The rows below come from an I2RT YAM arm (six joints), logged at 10 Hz.
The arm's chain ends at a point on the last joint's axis. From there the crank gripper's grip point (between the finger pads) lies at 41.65 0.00 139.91 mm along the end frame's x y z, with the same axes.
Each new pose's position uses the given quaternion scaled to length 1; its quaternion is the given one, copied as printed.
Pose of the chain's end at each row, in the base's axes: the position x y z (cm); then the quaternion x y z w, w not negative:
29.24, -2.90, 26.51, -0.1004, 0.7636, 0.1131, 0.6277
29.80, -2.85, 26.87, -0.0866, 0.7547, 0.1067, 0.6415
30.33, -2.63, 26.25, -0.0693, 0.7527, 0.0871, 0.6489
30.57, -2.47, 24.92, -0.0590, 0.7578, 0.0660, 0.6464
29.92, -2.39, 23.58, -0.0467, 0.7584, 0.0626, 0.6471
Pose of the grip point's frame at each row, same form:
41.54, 1.23, 19.82, -0.1004, 0.7636, 0.1131, 0.6277
42.41, 0.98, 20.60, -0.0866, 0.7547, 0.1067, 0.6415
43.21, 0.50, 20.13, -0.0693, 0.7527, 0.0871, 0.6489
43.51, -0.02, 18.63, -0.0590, 0.7578, 0.0660, 0.6464
42.91, -0.17, 17.30, -0.0467, 0.7584, 0.0626, 0.6471

